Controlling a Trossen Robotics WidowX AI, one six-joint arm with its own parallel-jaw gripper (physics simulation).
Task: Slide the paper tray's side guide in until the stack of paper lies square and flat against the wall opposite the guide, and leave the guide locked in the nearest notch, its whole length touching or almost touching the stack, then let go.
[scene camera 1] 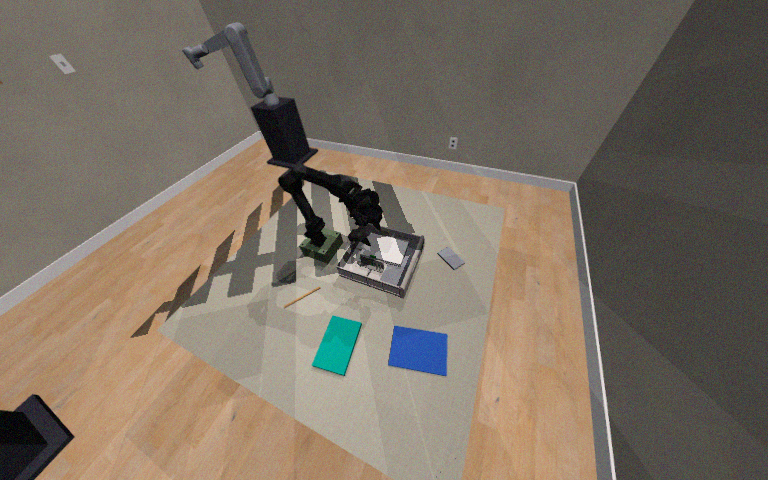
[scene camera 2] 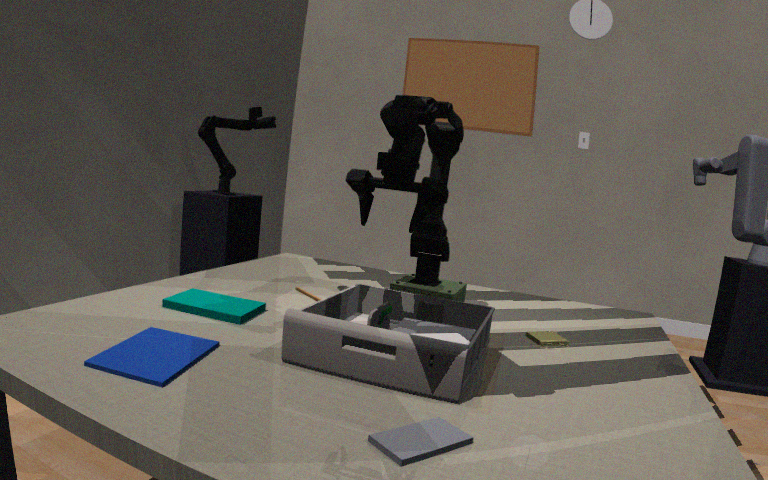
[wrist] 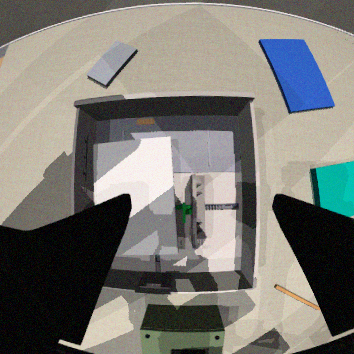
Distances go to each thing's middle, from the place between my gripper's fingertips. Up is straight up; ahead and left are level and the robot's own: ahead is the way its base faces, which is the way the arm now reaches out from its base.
My hand is 30 mm past the grey side guide (wrist: 196,208) and 190 mm above it. Round my hand: white paper stack (scene camera 2: 450,333) 10 mm behind, 100 mm to the left, 200 mm below; teal pad (scene camera 2: 226,308) 380 mm to the right, 220 mm below; grey card (scene camera 2: 405,445) 310 mm ahead, 190 mm to the left, 230 mm below.
